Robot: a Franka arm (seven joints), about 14 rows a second.
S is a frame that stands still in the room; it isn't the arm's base.
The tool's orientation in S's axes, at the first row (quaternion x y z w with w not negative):
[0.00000 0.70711 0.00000 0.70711]
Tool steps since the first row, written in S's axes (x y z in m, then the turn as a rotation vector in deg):
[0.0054 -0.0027 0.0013 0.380 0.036 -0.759]
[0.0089 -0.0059 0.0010 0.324 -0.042 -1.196]
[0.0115 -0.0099 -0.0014 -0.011 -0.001 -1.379]
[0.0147 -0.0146 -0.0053 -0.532 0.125 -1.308]
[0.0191 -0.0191 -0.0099 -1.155 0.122 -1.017]
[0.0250 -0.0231 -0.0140 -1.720 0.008 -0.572]
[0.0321 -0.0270 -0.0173 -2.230 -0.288 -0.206]
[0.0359 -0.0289 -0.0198 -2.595 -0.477 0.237]
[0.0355 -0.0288 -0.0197 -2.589 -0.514 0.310]
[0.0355 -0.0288 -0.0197 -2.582 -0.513 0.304]
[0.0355 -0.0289 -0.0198 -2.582 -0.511 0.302]
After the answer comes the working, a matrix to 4 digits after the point.
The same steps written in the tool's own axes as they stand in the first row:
[-0.0013 -0.0027 0.0054 0.759 0.036 0.380]
[-0.0010 -0.0059 0.0089 1.196 -0.042 0.324]
[0.0014 -0.0099 0.0115 1.379 -0.001 -0.011]
[0.0053 -0.0146 0.0147 1.308 0.125 -0.532]
[0.0099 -0.0191 0.0191 1.017 0.122 -1.155]
[0.0140 -0.0231 0.0250 0.572 0.008 -1.720]
[0.0173 -0.0270 0.0321 0.206 -0.288 -2.230]
[0.0198 -0.0289 0.0359 -0.237 -0.477 -2.595]
[0.0197 -0.0288 0.0355 -0.310 -0.514 -2.589]
[0.0197 -0.0288 0.0355 -0.304 -0.513 -2.582]
[0.0198 -0.0289 0.0355 -0.302 -0.511 -2.582]

The tool's axes in the first row as the columns of a matrix, in S's axes (rounded; the answer above uses it unrounded):
[0.0000 0.0000 1.0000]
[0.0000 1.0000 0.0000]
[-1.0000 0.0000 0.0000]

